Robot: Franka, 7 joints.
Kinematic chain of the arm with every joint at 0, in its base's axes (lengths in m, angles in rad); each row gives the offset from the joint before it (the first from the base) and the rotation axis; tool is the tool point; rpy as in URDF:
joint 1: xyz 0 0 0.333 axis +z
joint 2: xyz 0 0 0 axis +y
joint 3: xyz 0 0 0.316 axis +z
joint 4: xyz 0.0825 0 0 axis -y
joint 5: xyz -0.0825 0 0.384 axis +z
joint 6: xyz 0 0 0 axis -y
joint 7: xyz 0.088 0 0 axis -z
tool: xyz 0 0 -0.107 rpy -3.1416 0 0
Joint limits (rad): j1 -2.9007..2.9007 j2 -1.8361..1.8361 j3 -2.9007..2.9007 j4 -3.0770..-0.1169 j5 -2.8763..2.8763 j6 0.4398..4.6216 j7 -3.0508..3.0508
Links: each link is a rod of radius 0.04 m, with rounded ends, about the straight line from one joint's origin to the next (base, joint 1, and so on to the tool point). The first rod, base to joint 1, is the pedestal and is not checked.
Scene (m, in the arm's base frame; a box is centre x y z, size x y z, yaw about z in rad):
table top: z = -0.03
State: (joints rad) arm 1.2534 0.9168 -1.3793 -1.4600 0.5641 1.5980 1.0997
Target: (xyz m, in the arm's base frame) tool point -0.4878 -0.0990 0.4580
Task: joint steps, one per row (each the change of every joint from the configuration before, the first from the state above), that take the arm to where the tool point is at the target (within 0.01 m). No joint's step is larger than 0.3 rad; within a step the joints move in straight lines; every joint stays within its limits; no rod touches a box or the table.
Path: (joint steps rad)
1: -0.2873 -0.1671 -0.2872 -0.1158 -0.0606 0.0109 0.0000
2: -0.2873 -0.1671 -0.2872 -0.1158 -0.0607 0.0109 0.0000
3: -0.2873 -0.1671 -0.2872 -0.1158 -0.0606 0.0109 0.0000
4: -0.2873 -0.1670 -0.2872 -0.1158 -0.0607 0.0109 0.0000
5: -0.2874 -0.1671 -0.2872 -0.1158 -0.0606 0.0109 0.0000

